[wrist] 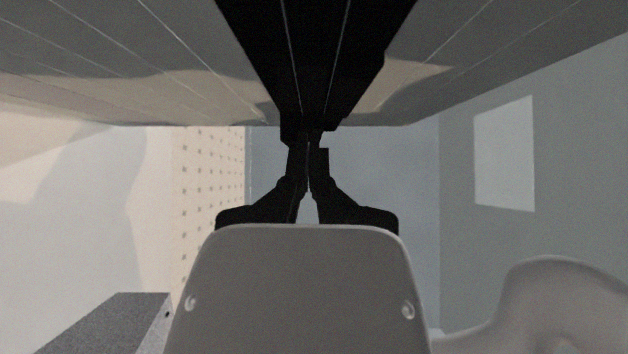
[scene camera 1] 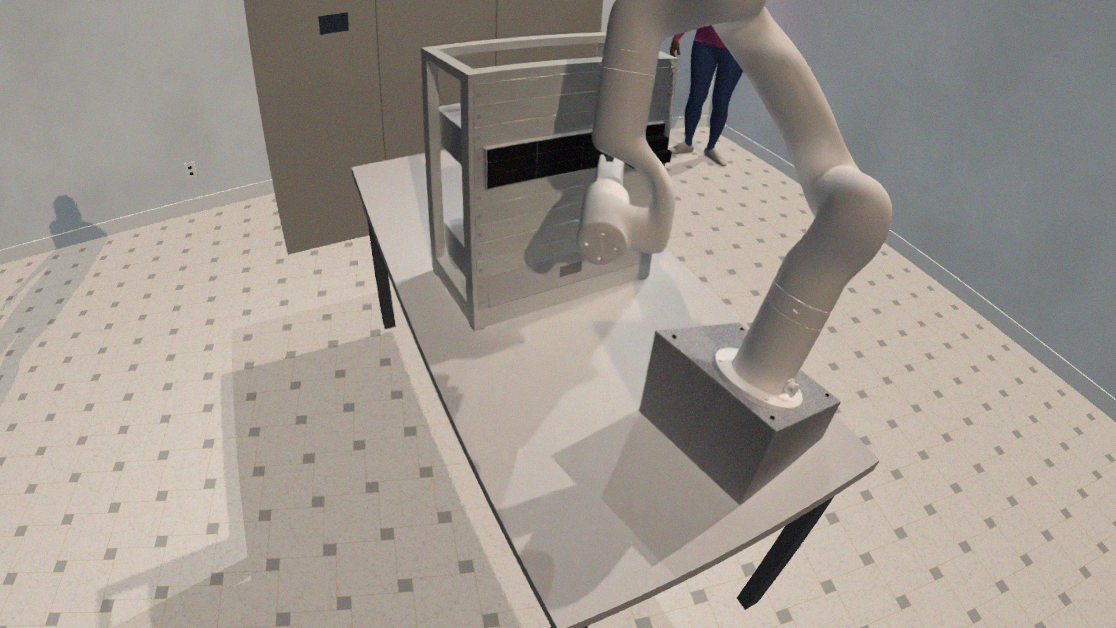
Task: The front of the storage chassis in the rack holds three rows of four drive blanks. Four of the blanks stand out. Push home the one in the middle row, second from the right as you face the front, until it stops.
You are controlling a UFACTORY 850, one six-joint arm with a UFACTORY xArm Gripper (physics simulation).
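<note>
The storage chassis (scene camera 1: 538, 160) (wrist: 315, 45) is a black band of drive blanks across the rack (scene camera 1: 469, 210) front. Thin pale lines part its rows. At its right end, dark blanks (scene camera 1: 663, 148) stand out past the front, partly hidden by the arm. In the wrist view the band is seen at a steep slant, and dark stepped shapes stand out at its far end. My gripper (wrist: 309, 144) is shut and empty, its black fingertips at those shapes. Black on black hides whether they touch, and which blank they face. In the scene view the arm hides the fingertips.
The rack stands on the table (scene camera 1: 538, 374), its pale panels above and below the band. The arm's dark grey base block (scene camera 1: 702, 413) (wrist: 110, 320) is on the table's near right part. A person (scene camera 1: 706, 78) stands behind the table. A brown cabinet (scene camera 1: 312, 132) is behind the rack.
</note>
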